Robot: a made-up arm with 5 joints. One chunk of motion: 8 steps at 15 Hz.
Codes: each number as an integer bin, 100 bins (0 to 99) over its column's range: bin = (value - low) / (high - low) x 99, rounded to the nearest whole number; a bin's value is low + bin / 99 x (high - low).
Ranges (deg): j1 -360..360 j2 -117.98..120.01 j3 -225.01..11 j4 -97.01..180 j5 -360..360
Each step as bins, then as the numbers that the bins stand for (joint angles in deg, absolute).
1 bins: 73 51 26 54 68
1 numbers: 170.91 4.62 -163.03 54.09 134.55
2 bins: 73 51 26 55 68
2 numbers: 170.91 4.62 -163.03 56.88 134.55
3 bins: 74 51 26 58 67
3 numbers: 178.18 4.62 -163.03 65.28 127.27
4 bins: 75 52 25 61 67
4 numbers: 185.45 7.02 -165.41 73.67 127.27
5 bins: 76 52 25 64 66
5 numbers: 192.73 7.02 -165.41 82.07 120.00
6 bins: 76 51 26 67 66
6 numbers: 192.73 4.62 -163.03 90.46 120.00
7 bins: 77 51 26 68 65
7 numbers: 200.00 4.62 -163.03 93.26 112.73
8 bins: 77 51 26 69 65
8 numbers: 200.00 4.62 -163.03 96.06 112.73
